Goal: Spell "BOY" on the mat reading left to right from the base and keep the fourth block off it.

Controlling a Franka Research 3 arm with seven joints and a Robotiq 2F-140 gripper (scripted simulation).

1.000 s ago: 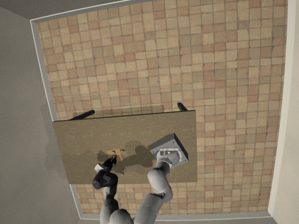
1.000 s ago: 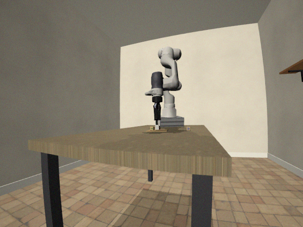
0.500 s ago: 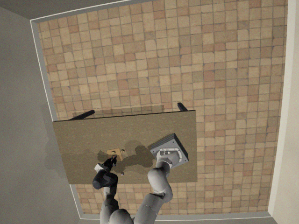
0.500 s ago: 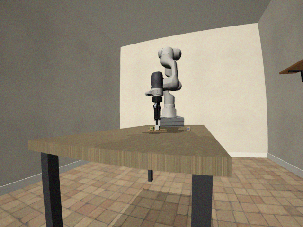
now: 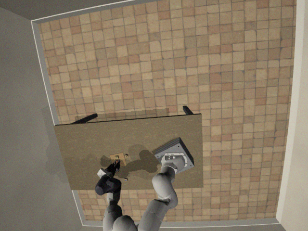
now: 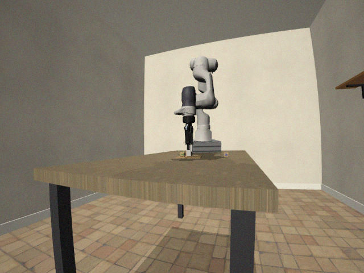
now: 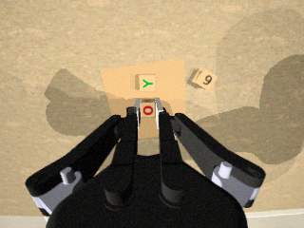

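My hand is 40 mm above the tan mat.
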